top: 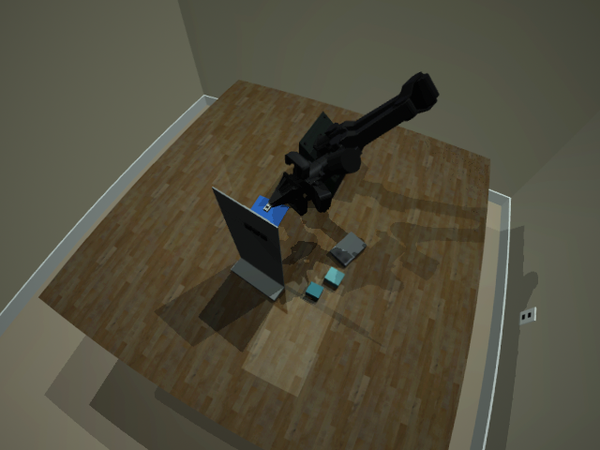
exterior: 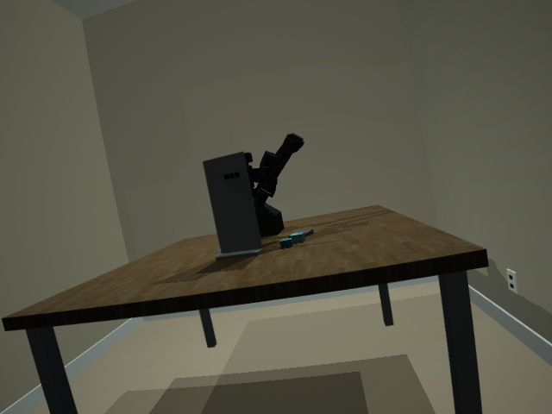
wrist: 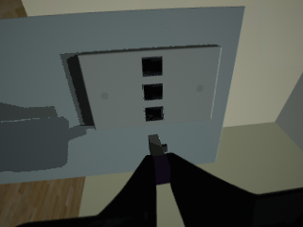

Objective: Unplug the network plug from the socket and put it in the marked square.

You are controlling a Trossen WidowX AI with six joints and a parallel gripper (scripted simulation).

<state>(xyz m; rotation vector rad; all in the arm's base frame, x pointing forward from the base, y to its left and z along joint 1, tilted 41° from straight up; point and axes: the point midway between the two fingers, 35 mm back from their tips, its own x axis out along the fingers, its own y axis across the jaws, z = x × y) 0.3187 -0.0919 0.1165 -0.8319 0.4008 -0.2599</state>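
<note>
Now: gripper tip 130 mm past the blue marked square, 100 mm to the left of it and 290 mm above it. Also, from my gripper tip: upright panel: 80 mm ahead, 10 mm to the right, 120 mm below; flat grey tile: 110 mm behind, 200 mm to the left, 280 mm below; network plug: right at my gripper tip.
</note>
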